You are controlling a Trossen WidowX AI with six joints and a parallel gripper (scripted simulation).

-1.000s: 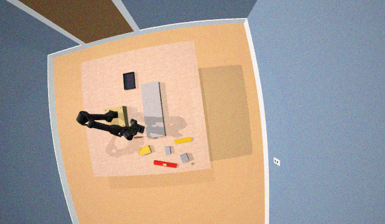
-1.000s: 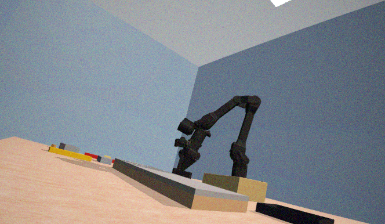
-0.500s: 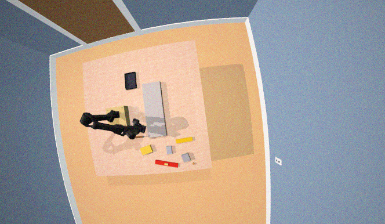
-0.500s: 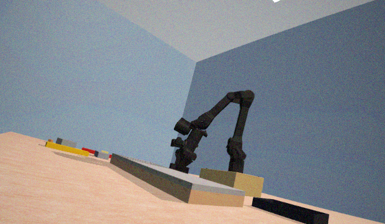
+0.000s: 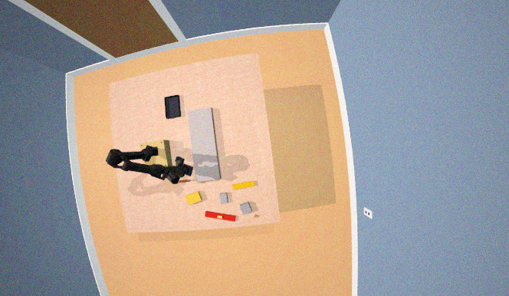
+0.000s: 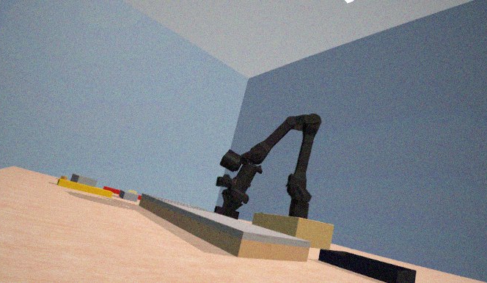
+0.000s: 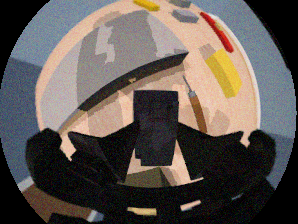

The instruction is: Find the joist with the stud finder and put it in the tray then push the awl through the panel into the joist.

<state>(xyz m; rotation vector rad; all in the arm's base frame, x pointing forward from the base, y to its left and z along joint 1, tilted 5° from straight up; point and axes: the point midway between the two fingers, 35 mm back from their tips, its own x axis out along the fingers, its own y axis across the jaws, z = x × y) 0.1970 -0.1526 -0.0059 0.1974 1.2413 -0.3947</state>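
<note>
Now: the awl 1 cm ahead of my gripper tip, 8 cm to the right of it and 2 cm below it. Also, from my gripper tip: green light (2 cm ahead, 1 cm to the right, 3 cm above); stud finder (2 cm above); yellow block (4 cm ahead, 22 cm to the right, 1 cm below).
</note>
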